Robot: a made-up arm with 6 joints.
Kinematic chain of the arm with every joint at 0, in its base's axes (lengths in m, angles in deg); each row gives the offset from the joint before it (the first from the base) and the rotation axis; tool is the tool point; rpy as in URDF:
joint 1: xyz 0 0 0.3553 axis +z
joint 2: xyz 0 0 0 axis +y
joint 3: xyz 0.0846 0 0.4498 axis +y
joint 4: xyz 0.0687 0 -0.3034 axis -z
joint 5: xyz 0 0 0 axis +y
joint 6: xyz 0.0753 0 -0.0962 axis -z
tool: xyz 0 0 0 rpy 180 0 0
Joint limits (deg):
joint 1: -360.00..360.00
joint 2: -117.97..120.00
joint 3: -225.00..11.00
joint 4: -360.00..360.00
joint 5: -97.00..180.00
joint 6: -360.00..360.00
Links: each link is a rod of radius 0.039 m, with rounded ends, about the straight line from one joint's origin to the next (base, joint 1, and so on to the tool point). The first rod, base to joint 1, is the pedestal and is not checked.
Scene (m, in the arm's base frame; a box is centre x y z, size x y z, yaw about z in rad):
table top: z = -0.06
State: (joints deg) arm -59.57 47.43 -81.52 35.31 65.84 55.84
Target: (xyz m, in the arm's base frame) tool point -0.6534 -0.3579 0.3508
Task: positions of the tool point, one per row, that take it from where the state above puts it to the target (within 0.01 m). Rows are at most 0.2 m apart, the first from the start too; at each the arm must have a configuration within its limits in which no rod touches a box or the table.
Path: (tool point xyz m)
1: 0.2222 -0.6164 0.2780
2: 0.0733 -0.6675 0.2880
3: -0.0870 -0.6819 0.2988
4: -0.2495 -0.6570 0.3106
5: -0.4044 -0.5928 0.3232
6: -0.5420 -0.4914 0.3366
7: -0.6534 -0.3579 0.3508

